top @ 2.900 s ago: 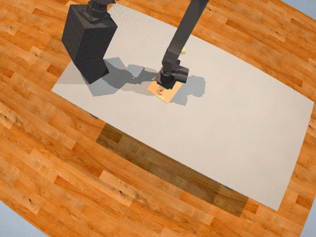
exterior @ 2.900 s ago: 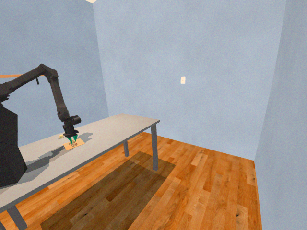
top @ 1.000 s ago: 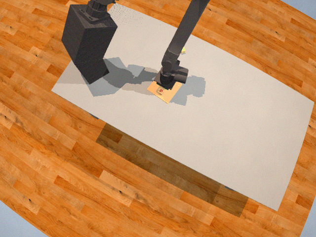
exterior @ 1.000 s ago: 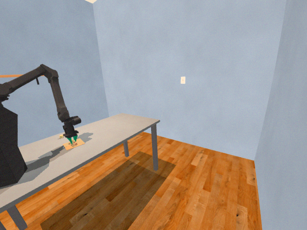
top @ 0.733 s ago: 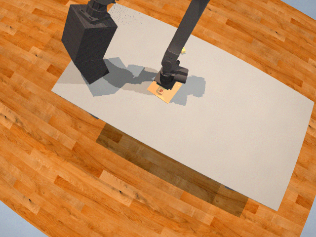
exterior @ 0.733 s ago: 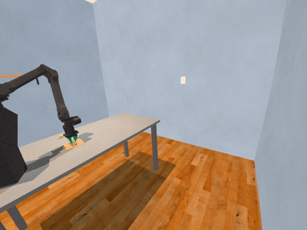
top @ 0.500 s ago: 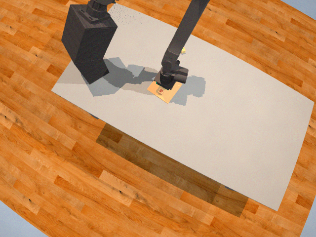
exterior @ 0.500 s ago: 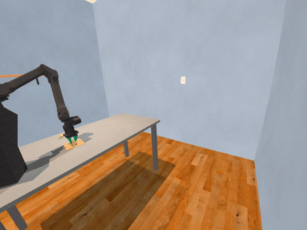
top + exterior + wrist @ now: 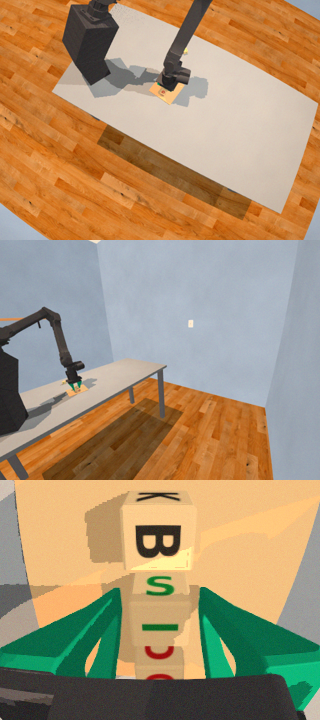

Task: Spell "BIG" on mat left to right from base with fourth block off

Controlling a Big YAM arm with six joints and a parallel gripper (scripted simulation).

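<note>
The mat is 1 cm below my hand. Also, from my hand: block 24 cm to the left, 8 cm behind.
</note>
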